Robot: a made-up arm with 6 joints.
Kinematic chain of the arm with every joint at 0, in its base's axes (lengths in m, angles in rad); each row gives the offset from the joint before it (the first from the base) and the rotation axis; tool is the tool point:
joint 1: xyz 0 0 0.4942 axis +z
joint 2: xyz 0 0 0 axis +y
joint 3: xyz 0 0 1.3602 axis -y
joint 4: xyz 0 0 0 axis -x
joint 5: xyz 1.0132 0 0 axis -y
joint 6: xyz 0 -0.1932 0 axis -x
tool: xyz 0 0 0
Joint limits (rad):
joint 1: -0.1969..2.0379
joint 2: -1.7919..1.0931
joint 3: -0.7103..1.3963
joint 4: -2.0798..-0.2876
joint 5: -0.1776..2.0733
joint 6: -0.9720..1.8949
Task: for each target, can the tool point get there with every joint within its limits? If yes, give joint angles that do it. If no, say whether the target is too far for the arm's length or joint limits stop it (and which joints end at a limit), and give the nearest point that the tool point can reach.
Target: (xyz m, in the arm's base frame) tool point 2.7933 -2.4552 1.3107
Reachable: no: too far | nearest point 1.1994 -1.9669 1.0377 | short by 1.689 m
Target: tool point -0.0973 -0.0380 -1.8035
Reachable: no: joint limits stop it (at a limit: joint 1, joint 2) | nearest point -0.3982 0.7142 0.1656 | short by 2.129 m
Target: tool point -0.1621 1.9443 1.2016
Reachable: yes | joints 1.6485 0.7769 0.7077 -1.6263 0.4660 1.5422
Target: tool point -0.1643 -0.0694 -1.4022
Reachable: no: joint limits stop it (at a limit: joint 1, joint 2, joint 3) | nearest point -0.4082 0.6840 0.1762 | short by 1.766 m
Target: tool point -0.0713 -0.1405 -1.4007
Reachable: no: joint limits stop it (at a limit: joint 1, joint 2, joint 3) | nearest point 0.7675 -0.1988 0.1769 | short by 1.788 m
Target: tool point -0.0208 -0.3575 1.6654
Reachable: yes | joints 1.5968 -1.1100 -0.3422 -1.7271 0.4592 1.1702
